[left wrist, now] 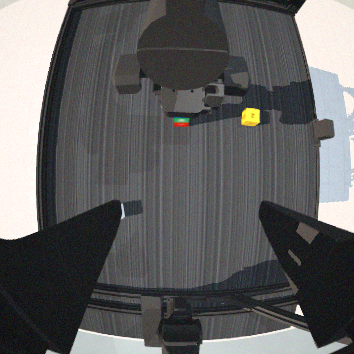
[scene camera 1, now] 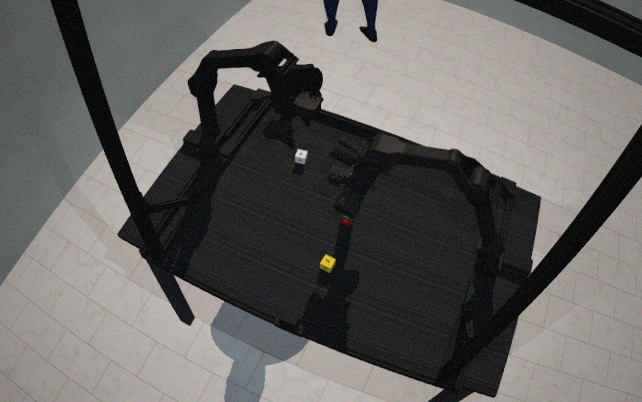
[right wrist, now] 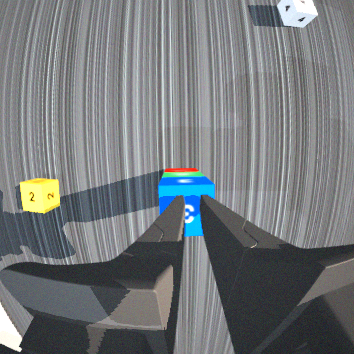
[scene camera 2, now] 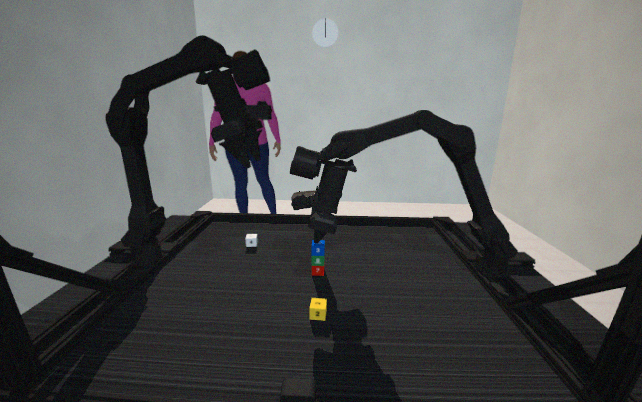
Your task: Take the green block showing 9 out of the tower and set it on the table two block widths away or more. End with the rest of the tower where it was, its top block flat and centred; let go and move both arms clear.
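Seen in the pictures: left gripper, fingertip midpoint: (left wrist: 191, 208) (scene camera 1: 300, 136) (scene camera 2: 254, 164); right gripper, fingertip midpoint: (right wrist: 191, 201) (scene camera 2: 315, 241); left arm's base, origin of the base link: (left wrist: 179, 307) (scene camera 1: 211, 163) (scene camera 2: 147, 260); right arm's base, origin of the base link: (scene camera 1: 485, 270) (scene camera 2: 490, 270).
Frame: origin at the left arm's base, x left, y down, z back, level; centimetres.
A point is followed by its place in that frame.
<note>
The tower shows in scene camera 2 as a blue block with 3 (scene camera 2: 318, 249) @[x -1.3, y -5.6, z -46.7 cm] (right wrist: 187, 191) @[x 0.3, y -6.7, z -45.4 cm] on top, a green block (scene camera 2: 318, 260) @[x -1.4, y -2.5, z -46.7 cm] (scene camera 1: 347, 217) @[x -1.2, y -1.7, z -46.9 cm] (left wrist: 181, 120) @[x 0.2, y -2.0, z -45.0 cm] (right wrist: 183, 174) @[x 0.4, y -2.8, z -45.0 cm] in the middle and a red block with 7 (scene camera 2: 318, 270) @[x -1.3, y 0.4, z -46.8 cm] (scene camera 1: 346, 221) @[x -1.3, y 0.2, z -46.9 cm] (left wrist: 181, 124) @[x 0.1, y 0.8, z -45.0 cm] at the bottom. The green digit is too small to read surely. The stack looks upright. My right gripper (right wrist: 191, 201) @[x 0.5, y -6.9, z -45.9 cm] (scene camera 2: 318, 240) @[x 0.5, y -6.9, z -45.9 cm] is shut and empty, its tips close together over the blue block's top and hiding part of it. My left gripper (left wrist: 191, 208) @[x 0.0, y -26.7, z -31.3 cm] (scene camera 2: 254, 161) @[x 0.0, y -26.7, z -31.3 cm] is open and empty, high above the table's left side.
A yellow block with 2 (scene camera 1: 327, 263) @[x -16.9, y -1.0, z -47.6 cm] (scene camera 2: 318, 309) @[x -17.8, y -0.7, z -47.5 cm] (left wrist: 250, 117) @[x -15.7, y -1.0, z -46.8 cm] (right wrist: 40, 195) @[x -14.8, y -1.0, z -47.2 cm] lies on the near side of the tower in scene camera 2. A white block (scene camera 1: 301, 156) @[x 14.2, y -1.0, z -25.2 cm] (scene camera 2: 251, 240) @[x 13.7, y -0.2, z -25.1 cm] (right wrist: 297, 12) @[x 14.2, y -0.7, z -26.5 cm] lies at the back left. The right arm's shadow crosses the table beside the yellow block.
</note>
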